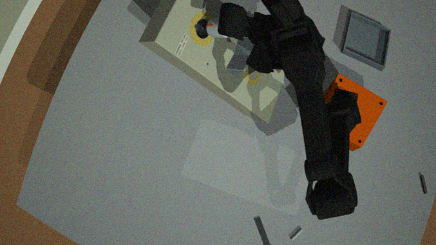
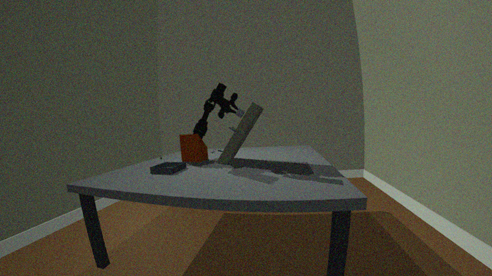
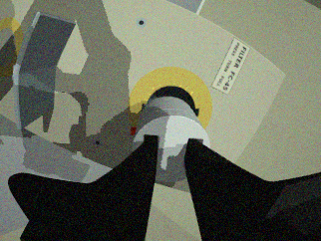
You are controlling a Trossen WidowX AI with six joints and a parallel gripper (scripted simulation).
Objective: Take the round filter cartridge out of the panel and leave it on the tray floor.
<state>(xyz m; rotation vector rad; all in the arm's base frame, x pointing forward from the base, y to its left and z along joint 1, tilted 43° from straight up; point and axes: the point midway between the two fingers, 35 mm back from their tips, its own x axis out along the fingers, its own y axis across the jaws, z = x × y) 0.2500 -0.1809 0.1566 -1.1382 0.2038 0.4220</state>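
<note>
Right now the tray is 400 mm behind my gripper tip, 240 mm to the right of it and 310 mm below it. Round my gripper tip: filter cartridge: 10 mm ahead, 10 mm below.
</note>
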